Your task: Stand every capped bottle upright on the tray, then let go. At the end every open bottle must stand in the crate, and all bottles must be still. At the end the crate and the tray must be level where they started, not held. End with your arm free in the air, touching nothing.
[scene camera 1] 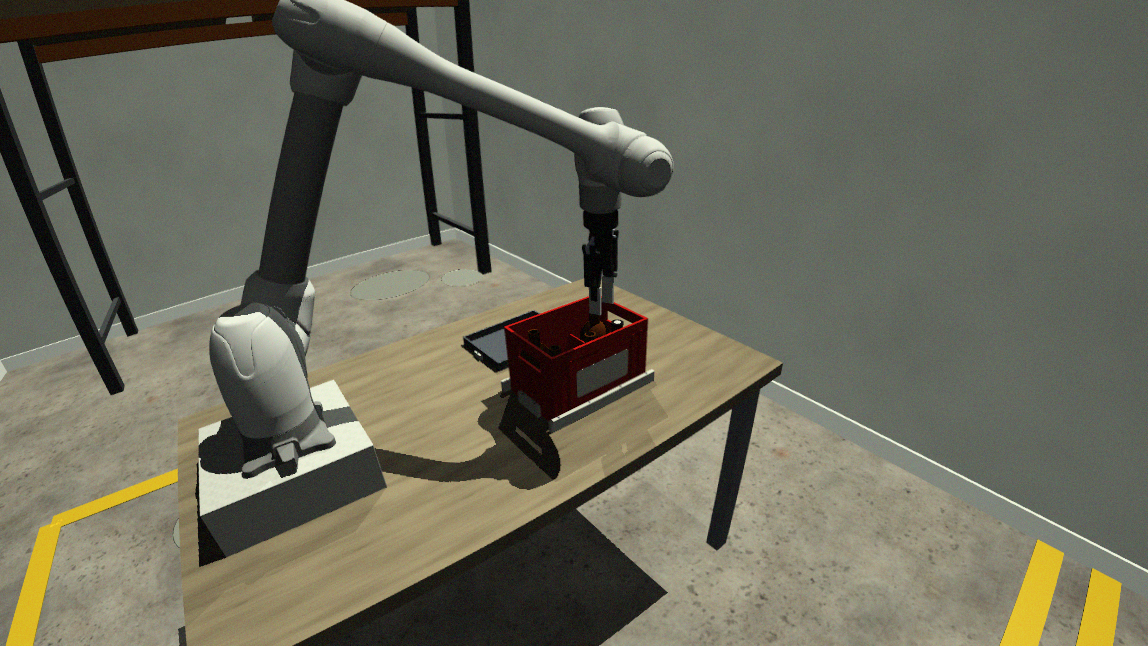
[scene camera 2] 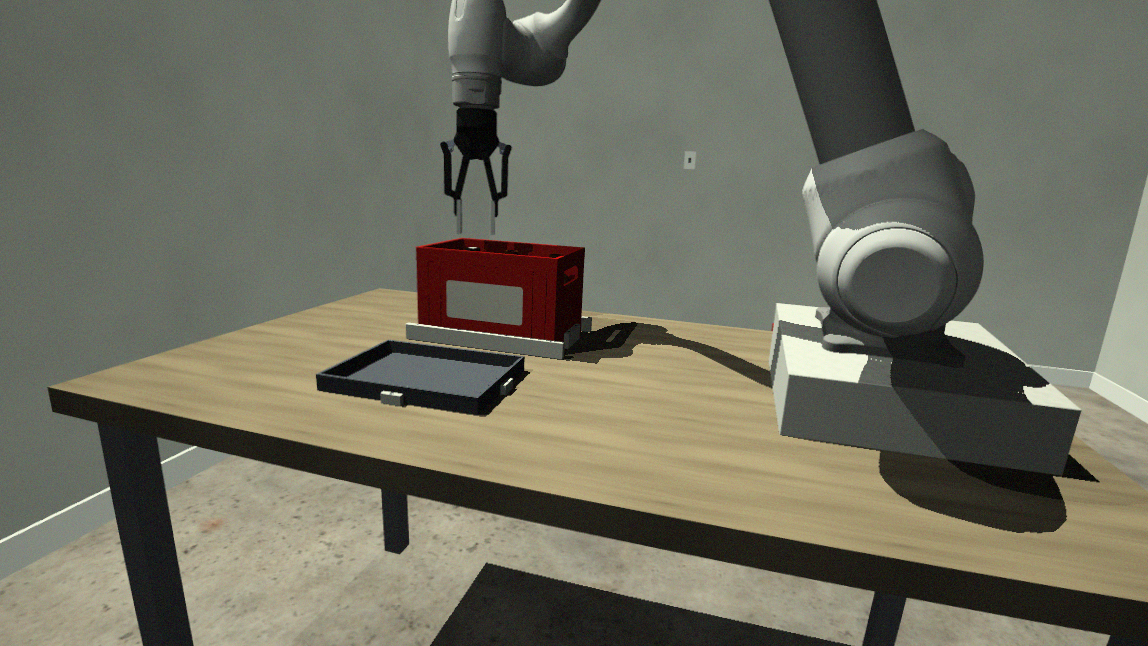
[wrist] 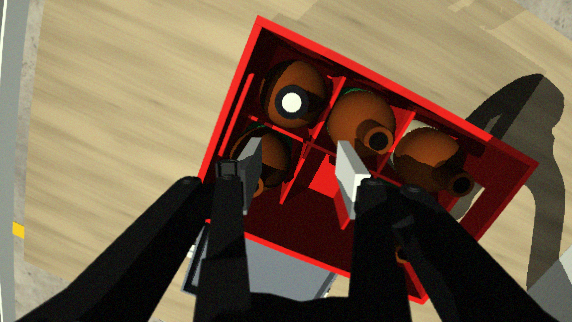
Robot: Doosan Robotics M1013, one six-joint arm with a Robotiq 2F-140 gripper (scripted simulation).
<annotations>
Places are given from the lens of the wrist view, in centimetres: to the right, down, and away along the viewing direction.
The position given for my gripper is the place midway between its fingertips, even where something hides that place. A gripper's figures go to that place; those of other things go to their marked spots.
my gripper [wrist: 299, 156]: 1, 0, 20
dark tray [wrist: 270, 271]: -3, 20, 48
</annotations>
